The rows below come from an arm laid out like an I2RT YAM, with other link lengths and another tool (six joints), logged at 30 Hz.
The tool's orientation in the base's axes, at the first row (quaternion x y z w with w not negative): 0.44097, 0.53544, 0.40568, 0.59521
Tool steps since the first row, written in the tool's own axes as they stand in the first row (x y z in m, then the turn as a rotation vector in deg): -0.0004, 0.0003, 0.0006, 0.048, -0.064, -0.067; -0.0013, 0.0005, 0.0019, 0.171, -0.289, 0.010; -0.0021, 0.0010, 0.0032, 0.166, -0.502, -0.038; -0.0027, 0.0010, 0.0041, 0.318, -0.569, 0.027; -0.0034, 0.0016, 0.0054, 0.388, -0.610, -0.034; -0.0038, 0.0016, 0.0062, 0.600, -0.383, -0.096; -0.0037, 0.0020, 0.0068, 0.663, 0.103, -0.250; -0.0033, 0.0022, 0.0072, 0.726, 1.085, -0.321; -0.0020, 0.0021, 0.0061, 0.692, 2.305, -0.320; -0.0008, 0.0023, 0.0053, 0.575, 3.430, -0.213; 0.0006, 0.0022, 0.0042, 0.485, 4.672, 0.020
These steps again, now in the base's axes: 0.0006, -0.0004, 0.0004, -0.061, 0.034, -0.077; 0.0018, -0.0013, 0.0009, 0.030, 0.081, -0.325; 0.0030, -0.0020, 0.0017, -0.016, 0.020, -0.529; 0.0038, -0.0027, 0.0019, 0.064, 0.141, -0.634; 0.0050, -0.0033, 0.0027, 0.011, 0.202, -0.695; 0.0058, -0.0037, 0.0028, -0.033, 0.474, -0.539; 0.0064, -0.0036, 0.0032, -0.185, 0.685, -0.096; 0.0068, -0.0032, 0.0033, -0.260, 1.028, 0.826; 0.0059, -0.0019, 0.0028, -0.276, 1.340, 2.006; 0.0052, -0.0006, 0.0026, -0.193, 1.536, 3.122; 0.0042, 0.0008, 0.0021, 0.017, 1.779, 4.347
